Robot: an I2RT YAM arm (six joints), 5 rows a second.
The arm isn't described. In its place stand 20 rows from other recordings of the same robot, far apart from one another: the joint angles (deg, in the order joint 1, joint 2, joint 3, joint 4, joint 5, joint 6), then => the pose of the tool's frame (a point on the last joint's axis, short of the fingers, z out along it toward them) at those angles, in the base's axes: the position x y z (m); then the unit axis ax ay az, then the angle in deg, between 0 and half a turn.
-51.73 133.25 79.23 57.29 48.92 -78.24 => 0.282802 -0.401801 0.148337 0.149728 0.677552 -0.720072 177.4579
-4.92 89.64 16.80 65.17 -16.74 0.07 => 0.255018 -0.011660 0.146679 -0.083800 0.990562 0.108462 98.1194
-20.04 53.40 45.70 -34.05 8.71 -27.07 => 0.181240 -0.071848 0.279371 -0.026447 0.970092 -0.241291 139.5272
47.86 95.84 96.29 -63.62 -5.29 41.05 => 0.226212 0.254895 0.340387 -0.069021 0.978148 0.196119 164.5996
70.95 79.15 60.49 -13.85 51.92 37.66 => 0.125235 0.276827 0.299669 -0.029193 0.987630 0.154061 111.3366
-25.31 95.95 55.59 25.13 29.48 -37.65 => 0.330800 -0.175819 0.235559 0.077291 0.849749 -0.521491 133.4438
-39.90 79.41 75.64 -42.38 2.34 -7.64 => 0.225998 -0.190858 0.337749 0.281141 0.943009 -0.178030 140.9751
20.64 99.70 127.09 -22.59 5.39 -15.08 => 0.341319 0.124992 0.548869 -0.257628 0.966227 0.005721 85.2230
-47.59 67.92 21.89 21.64 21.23 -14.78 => 0.146721 -0.179738 0.179209 0.355023 0.824624 -0.440401 135.9031
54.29 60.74 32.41 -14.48 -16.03 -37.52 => 0.117206 0.179892 0.206828 -0.744422 0.637497 0.198579 136.1380
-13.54 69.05 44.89 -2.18 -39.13 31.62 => 0.262668 -0.040146 0.269432 0.161251 0.901689 0.401191 127.0160
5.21 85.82 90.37 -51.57 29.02 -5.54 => 0.312176 0.011124 0.379133 0.007485 0.968123 -0.250362 138.5380
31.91 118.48 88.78 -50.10 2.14 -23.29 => 0.346905 0.214448 0.168441 -0.461785 0.886912 -0.011916 169.6699
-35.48 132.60 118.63 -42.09 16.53 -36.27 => 0.410485 -0.305018 0.217204 0.035855 0.958142 -0.284040 162.3435
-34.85 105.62 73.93 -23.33 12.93 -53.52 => 0.318283 -0.231331 0.201041 -0.121517 0.949903 -0.287954 163.9859
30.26 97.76 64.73 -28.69 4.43 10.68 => 0.299923 0.171797 0.195419 -0.160212 0.985723 0.051794 152.0141
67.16 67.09 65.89 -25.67 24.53 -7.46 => 0.113894 0.232339 0.363449 -0.492187 0.862803 0.115425 115.4821
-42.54 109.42 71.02 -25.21 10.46 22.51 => 0.279671 -0.265402 0.159674 0.550936 0.824395 -0.129777 155.9407
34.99 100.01 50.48 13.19 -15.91 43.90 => 0.287479 0.213133 0.161905 0.006611 0.919247 0.393626 149.0607
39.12 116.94 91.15 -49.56 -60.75 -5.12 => 0.298043 0.282422 0.207860 0.382263 -0.769097 -0.512216 175.2496
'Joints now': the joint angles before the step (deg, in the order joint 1, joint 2, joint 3, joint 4, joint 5, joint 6). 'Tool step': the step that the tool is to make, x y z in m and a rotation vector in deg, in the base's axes. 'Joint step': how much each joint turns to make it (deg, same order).
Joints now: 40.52 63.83 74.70 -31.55 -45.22 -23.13
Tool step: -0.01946 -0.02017 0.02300 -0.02 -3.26 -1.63
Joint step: -0.56 -3.36 4.14 -6.61 1.74 -2.26
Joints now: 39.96 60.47 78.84 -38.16 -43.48 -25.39
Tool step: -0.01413 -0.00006 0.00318 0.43 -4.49 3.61
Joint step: 2.77 -1.67 -0.21 -0.42 0.08 -3.82
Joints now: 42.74 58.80 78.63 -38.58 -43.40 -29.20
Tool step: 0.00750 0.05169 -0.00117 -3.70 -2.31 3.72
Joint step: 8.85 9.10 5.32 0.78 6.27 -2.85
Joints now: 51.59 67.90 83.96 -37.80 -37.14 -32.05
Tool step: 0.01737 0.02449 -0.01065 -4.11 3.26 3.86
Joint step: -0.02 6.94 4.13 -3.77 -3.52 -2.11
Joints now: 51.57 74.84 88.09 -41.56 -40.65 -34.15
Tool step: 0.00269 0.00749 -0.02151 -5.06 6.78 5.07
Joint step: 0.02 2.70 -0.44 -5.91 -5.41 -1.26
